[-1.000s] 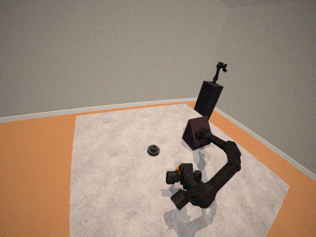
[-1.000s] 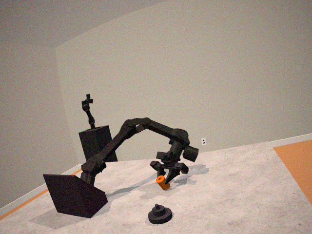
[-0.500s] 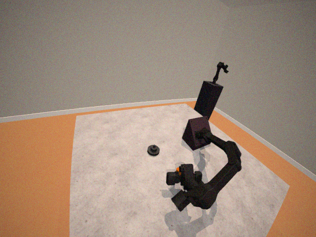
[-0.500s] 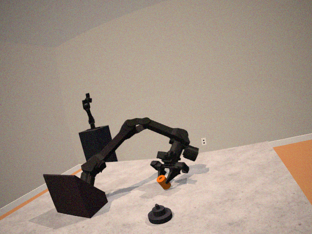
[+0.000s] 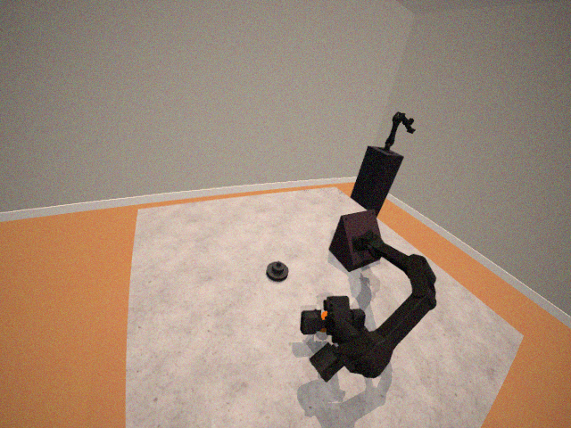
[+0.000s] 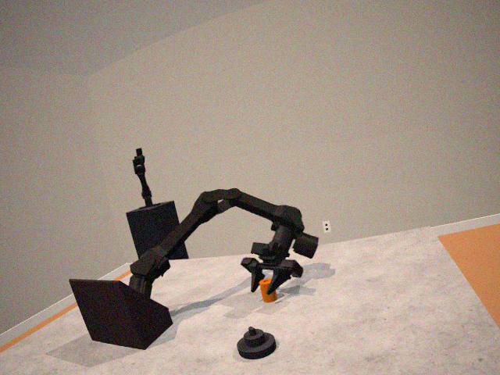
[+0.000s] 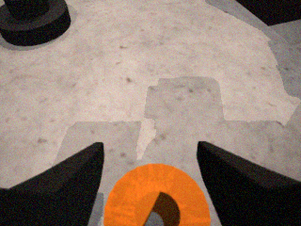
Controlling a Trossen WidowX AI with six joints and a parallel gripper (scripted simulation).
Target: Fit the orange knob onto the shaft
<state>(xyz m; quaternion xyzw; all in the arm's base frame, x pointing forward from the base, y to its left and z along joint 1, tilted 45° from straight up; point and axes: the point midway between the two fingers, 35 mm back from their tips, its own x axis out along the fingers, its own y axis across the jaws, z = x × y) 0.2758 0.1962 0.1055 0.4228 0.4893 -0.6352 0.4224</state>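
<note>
Right now the orange knob is 1 cm ahead of my gripper tip, 3 cm to the left of it and 1 cm below it. From my gripper tip the other things lie so: round pedestal (7 cm ahead, 22 cm to the right, 1 cm below).
</note>
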